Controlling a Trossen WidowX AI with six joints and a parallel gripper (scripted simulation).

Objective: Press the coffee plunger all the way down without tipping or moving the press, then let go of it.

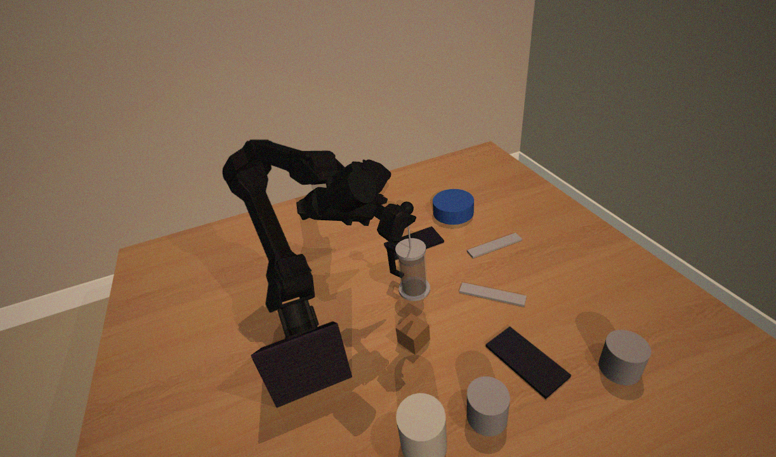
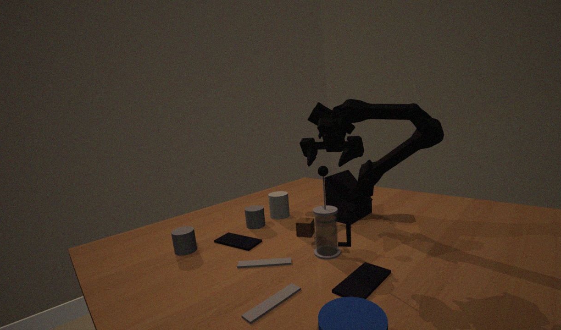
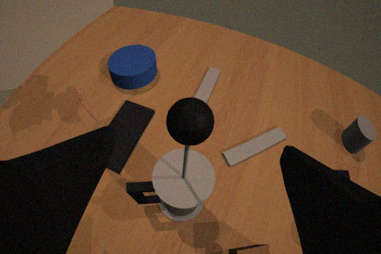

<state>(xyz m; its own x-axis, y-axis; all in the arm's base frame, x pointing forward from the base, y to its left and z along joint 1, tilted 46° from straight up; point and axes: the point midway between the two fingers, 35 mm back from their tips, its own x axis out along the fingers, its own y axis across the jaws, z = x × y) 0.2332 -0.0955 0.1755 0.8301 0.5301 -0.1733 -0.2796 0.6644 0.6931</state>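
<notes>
The coffee press is 13 cm below my gripper tip, 3 cm to the left of it and 1 cm ahead of it. Round my gripper tip: blue disc: 25 cm ahead, 24 cm to the left, 23 cm below; then brown cube: 23 cm below, 13 cm to the right, 5 cm behind.
</notes>
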